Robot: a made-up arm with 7 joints.
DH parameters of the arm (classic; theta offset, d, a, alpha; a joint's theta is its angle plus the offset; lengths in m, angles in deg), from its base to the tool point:
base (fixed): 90 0.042 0 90
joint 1: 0 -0.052 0.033 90
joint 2: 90 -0.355 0.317 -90
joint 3: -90 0.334 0.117 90
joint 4: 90 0.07 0.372 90
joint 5: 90 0.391 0 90
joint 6: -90 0.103 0.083 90
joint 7: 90 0.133 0.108 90
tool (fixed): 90 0.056 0 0
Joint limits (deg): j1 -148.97..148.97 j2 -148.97..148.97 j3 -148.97..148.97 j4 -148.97..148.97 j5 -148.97..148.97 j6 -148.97..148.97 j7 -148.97..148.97
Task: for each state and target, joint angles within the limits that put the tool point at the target. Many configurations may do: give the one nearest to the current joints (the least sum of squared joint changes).
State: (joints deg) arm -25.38 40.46 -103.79 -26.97 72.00 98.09 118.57
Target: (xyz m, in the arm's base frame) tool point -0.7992 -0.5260 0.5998
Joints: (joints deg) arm 10.59 65.86 -119.12 7.08 60.89 72.28 103.73
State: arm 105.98 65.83 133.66 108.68 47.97 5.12 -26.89
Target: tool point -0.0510 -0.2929 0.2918
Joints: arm 78.20 83.66 89.56 144.37 33.98 -19.20 -21.20
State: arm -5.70 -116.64 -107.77 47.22 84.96 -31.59 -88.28
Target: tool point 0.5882 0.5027 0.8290
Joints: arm 28.18 -116.98 -103.95 41.17 89.54 -19.81 -87.72
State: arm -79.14 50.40 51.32 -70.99 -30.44 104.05 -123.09
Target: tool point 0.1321 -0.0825 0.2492
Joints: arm -98.40 59.92 24.20 -106.01 -11.06 100.56 -131.60
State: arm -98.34 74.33 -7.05 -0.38 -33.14 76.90 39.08
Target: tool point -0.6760 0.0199 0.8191
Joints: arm -85.06 59.94 9.05 8.70 -35.14 80.21 35.84
